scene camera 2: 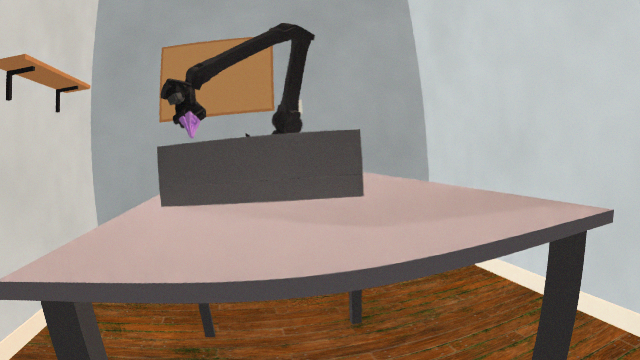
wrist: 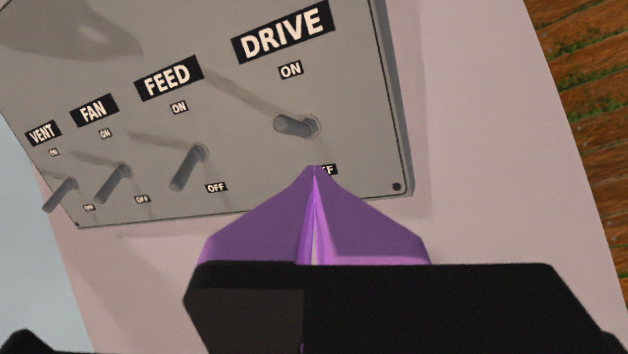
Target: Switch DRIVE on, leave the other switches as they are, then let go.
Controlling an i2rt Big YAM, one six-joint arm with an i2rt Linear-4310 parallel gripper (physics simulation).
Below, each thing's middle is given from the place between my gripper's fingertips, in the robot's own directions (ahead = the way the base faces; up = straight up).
Now: hand 16 cm short of the grey switch panel (scene camera 2: pixel 322 164), 18 cm to the right of it and 10 cm above it.
